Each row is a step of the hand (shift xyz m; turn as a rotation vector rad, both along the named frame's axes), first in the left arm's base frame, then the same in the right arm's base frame.
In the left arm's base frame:
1: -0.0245 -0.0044 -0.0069 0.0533 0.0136 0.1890
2: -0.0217 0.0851 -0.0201 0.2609 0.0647 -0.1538
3: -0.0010 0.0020 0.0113 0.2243 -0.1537 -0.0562
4: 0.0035 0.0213 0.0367 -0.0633 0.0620 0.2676
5: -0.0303 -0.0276 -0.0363 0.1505 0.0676 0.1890
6: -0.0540 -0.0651 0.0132 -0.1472 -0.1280 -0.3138
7: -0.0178 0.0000 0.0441 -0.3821 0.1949 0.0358
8: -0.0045 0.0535 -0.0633 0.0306 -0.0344 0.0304
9: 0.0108 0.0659 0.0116 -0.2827 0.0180 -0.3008
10: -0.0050 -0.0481 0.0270 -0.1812 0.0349 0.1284
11: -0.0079 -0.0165 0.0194 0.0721 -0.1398 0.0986
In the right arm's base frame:
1: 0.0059 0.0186 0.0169 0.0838 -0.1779 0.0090
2: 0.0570 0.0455 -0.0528 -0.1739 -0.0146 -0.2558
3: 0.0080 -0.0080 0.0024 -0.2480 -0.1150 -0.0485
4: 0.0322 -0.0269 -0.0073 0.2184 -0.1637 0.0706
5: -0.0224 0.0406 0.0290 0.0699 -0.2228 -0.0918
6: -0.0085 0.0074 0.0849 -0.1792 0.3078 0.0982
7: 0.0330 -0.0248 0.0237 0.3455 0.2300 0.1139
8: 0.0038 0.0636 -0.0532 -0.0222 -0.0486 0.0136
9: 0.0447 -0.0021 -0.0509 -0.0053 0.4046 0.0835
10: -0.0149 -0.0282 0.0452 0.1857 0.0090 0.1264
11: 0.0035 -0.0142 0.0223 -0.0770 -0.1478 0.0818

